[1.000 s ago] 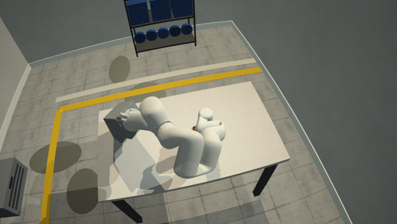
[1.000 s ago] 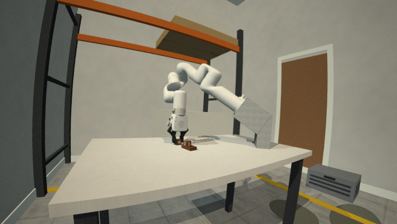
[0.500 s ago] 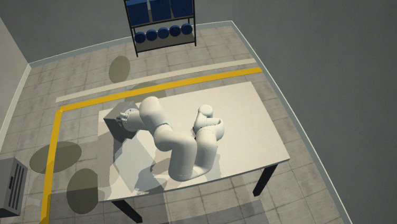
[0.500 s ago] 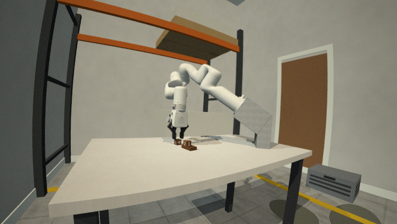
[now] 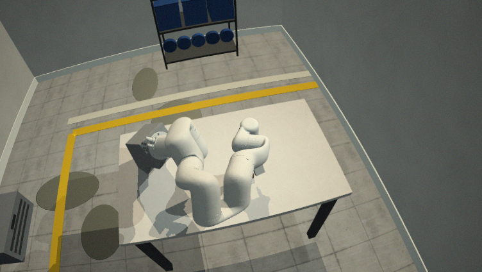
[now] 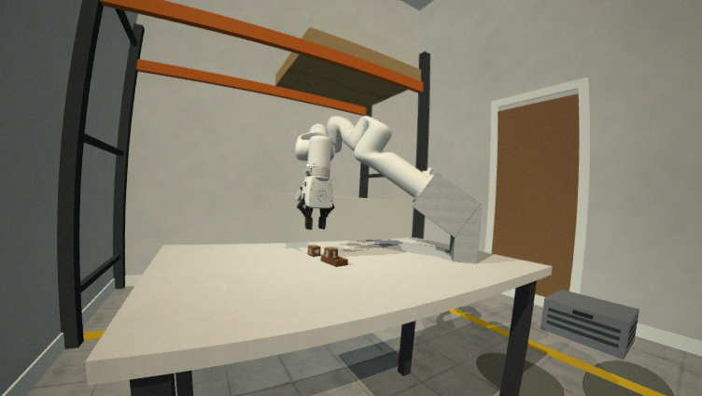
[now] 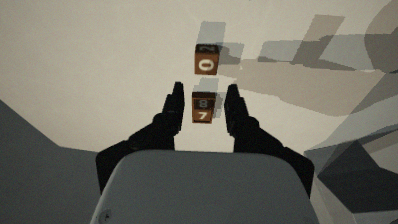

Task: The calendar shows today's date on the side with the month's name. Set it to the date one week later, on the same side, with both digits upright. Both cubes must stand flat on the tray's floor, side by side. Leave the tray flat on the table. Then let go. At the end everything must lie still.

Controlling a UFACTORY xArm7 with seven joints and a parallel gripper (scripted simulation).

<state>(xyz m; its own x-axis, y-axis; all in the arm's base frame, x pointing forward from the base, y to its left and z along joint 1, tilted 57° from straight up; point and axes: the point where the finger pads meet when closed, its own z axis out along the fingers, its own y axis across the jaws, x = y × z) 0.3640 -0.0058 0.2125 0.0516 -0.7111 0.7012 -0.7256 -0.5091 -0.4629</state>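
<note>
My gripper is now 11 cm to the right of the brown wooden tray, 10 cm above it and 1 cm past it.
</note>
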